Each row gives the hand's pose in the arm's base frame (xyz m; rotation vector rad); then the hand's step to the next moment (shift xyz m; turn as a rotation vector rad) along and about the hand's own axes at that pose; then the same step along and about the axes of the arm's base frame.
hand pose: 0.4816 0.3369 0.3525 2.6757 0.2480 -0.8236
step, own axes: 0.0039 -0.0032 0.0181 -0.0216 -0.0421 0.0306
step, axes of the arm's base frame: -0.0069 -0.0033 -0.0172 -0.0443 0.0267 -0.0224
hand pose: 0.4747 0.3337 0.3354 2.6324 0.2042 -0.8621
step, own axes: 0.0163 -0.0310 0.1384 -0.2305 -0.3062 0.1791
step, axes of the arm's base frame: -0.0696 -0.0238 -0.1223 -0.3575 0.2090 -0.0866
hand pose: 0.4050 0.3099 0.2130 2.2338 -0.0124 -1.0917
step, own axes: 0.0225 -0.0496 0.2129 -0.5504 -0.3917 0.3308
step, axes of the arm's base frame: -0.1494 -0.0826 -0.1384 -0.6968 0.2824 0.0237
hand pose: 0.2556 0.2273 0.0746 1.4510 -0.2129 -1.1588
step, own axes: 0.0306 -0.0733 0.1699 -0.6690 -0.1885 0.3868
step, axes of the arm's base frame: -0.1445 -0.1119 -0.0422 -0.6982 0.2736 0.2654
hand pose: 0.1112 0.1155 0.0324 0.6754 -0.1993 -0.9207
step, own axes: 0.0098 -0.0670 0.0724 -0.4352 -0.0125 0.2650
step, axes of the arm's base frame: -0.0703 -0.0685 0.0139 -0.3865 0.2179 0.2509
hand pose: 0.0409 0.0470 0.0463 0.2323 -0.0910 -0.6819
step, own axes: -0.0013 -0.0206 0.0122 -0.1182 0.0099 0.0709
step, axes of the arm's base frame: -0.0156 -0.0169 0.0068 -0.0966 0.0694 0.0703
